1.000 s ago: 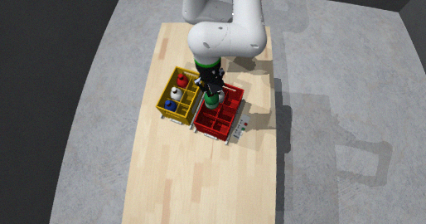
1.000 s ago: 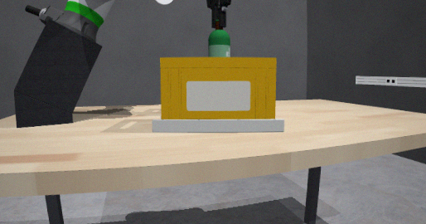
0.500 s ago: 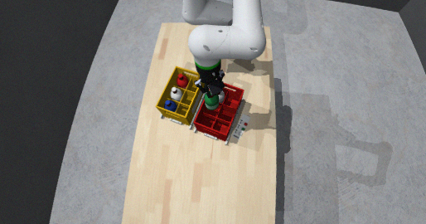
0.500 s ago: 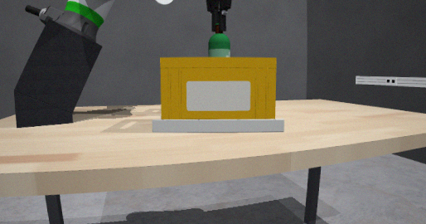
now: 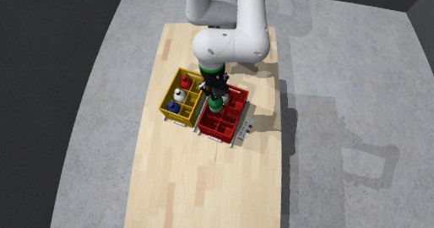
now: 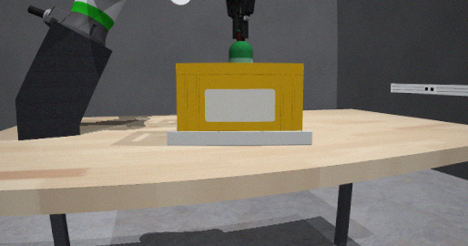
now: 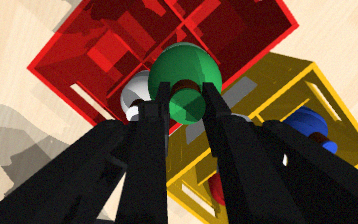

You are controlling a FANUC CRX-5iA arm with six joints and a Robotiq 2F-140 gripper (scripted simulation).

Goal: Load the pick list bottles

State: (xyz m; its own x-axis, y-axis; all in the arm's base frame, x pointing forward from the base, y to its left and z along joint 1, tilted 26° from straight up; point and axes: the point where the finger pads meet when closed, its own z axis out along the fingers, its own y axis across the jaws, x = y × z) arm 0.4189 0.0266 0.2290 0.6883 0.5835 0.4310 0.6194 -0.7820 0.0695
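My gripper is now 8 cm above the green bottle. Round my hand: red crate (1 cm ahead, 4 cm to the left, 22 cm below); then yellow crate (2 cm behind, 19 cm to the right, 22 cm below); then blue bottle (7 cm ahead, 24 cm to the right, 22 cm below).
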